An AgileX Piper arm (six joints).
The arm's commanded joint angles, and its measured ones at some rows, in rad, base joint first. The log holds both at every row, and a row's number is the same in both.
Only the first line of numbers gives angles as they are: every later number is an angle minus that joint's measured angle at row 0.
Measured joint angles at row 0:
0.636 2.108 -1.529 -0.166 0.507 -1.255
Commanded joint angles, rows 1 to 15:
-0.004 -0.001 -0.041 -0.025 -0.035 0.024
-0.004 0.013 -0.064 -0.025 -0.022 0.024
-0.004 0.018 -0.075 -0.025 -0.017 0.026
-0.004 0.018 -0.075 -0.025 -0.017 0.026
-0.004 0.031 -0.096 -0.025 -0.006 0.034
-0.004 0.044 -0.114 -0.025 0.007 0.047
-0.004 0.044 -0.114 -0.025 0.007 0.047
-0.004 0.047 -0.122 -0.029 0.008 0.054
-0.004 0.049 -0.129 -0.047 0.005 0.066
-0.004 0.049 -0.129 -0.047 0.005 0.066
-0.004 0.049 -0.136 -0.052 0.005 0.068
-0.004 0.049 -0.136 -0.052 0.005 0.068
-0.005 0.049 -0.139 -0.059 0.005 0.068
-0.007 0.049 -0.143 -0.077 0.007 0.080
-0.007 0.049 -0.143 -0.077 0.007 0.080
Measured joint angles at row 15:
-0.001 0.058 -0.119 -0.034 0.060 0.059
